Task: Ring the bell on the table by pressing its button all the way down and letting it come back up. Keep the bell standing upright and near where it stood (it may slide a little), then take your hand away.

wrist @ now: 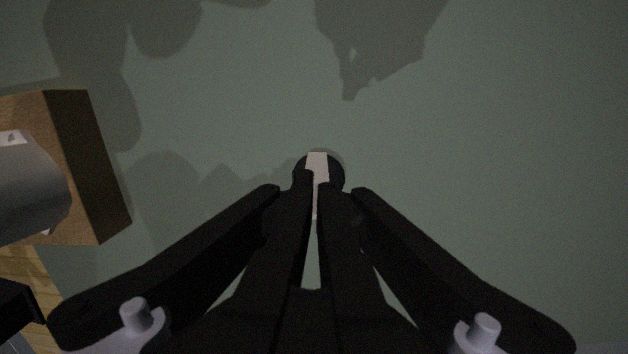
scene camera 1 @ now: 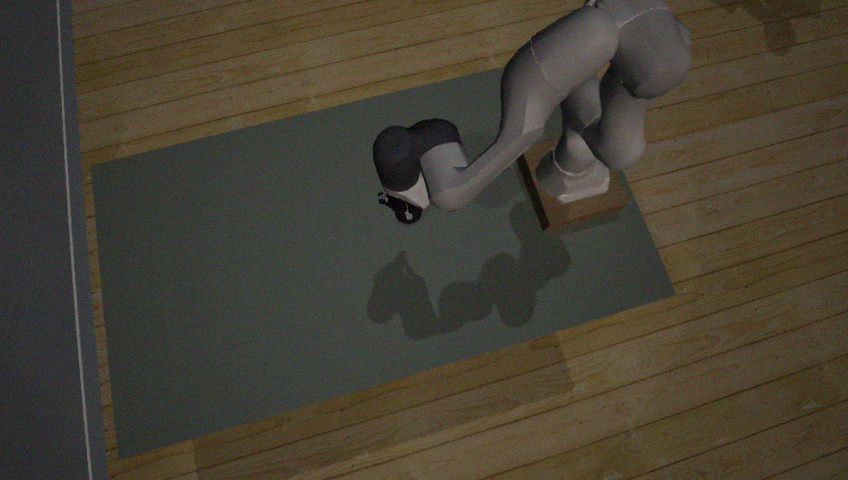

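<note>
The bell [scene camera 1: 414, 217] [wrist: 338, 170] is a small, dark, round thing standing on the grey-green table top [scene camera 1: 226, 249] [wrist: 475, 125]. It looks upright, though most of it is covered by my gripper. My gripper [scene camera 1: 408, 214] [wrist: 316, 167] is shut and empty, with its pale fingertip pads pressed together. The fingertips overlap the bell's middle in both views. The bell's button is hidden behind the fingers. I cannot tell whether the fingertips touch the button or hang above it.
The arm's wooden base block [scene camera 1: 586, 211] [wrist: 107, 220] stands on the table at the right in the scene view and at the left in the wrist view. The arm's shadow falls on the table beside the bell. Plank flooring [scene camera 1: 743, 267] surrounds the table.
</note>
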